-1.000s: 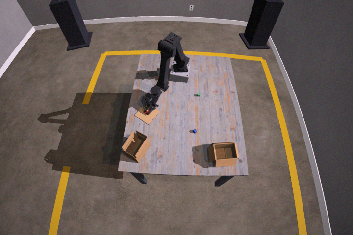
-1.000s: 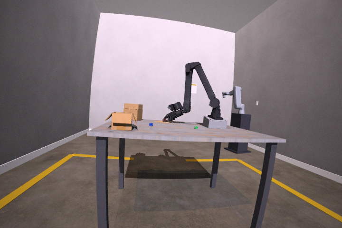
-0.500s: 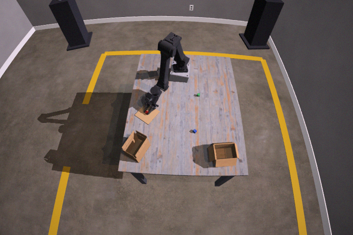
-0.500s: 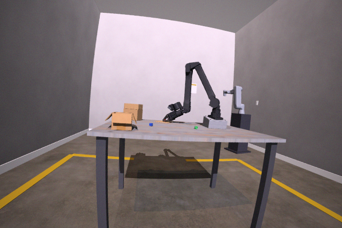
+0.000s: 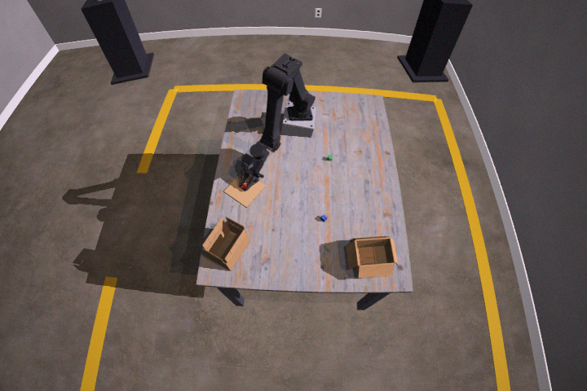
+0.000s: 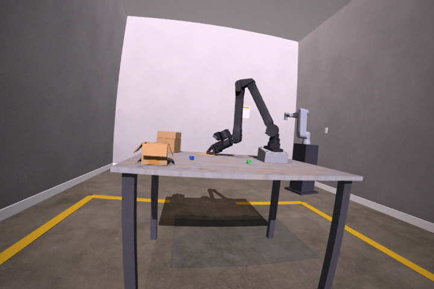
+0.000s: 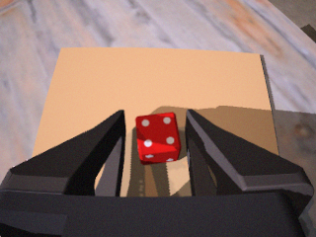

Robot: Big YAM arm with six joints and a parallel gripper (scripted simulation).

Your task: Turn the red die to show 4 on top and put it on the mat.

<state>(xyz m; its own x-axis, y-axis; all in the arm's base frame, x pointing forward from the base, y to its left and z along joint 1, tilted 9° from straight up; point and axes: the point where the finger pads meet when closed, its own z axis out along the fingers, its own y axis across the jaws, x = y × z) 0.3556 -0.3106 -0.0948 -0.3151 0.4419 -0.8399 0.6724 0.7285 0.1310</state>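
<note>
Right now my hand is right at the red die. From my hand the other things lie so: blue die: 21 cm ahead, 33 cm to the left, 1 cm below; tan mat: 2 cm below; cardboard box: 29 cm ahead, 8 cm to the right, 5 cm above.
</note>
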